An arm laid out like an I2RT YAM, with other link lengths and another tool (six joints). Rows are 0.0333 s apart.
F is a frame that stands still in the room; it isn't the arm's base.
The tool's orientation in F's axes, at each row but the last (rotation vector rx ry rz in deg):
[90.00, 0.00, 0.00]
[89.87, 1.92, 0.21]
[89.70, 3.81, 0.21]
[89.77, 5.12, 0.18]
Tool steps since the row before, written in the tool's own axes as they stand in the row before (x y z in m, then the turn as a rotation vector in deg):
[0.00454, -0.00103, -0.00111, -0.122, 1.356, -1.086]
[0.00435, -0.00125, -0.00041, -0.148, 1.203, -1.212]
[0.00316, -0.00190, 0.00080, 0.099, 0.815, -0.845]
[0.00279, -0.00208, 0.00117, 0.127, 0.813, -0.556]
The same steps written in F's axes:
[0.00454, 0.00111, -0.00103, -0.122, 1.086, 1.356]
[0.00431, 0.00051, -0.00133, -0.154, 1.211, 1.203]
[0.00311, -0.00067, -0.00202, 0.094, 0.853, 0.807]
[0.00274, -0.00101, -0.00223, 0.138, 0.566, 0.804]

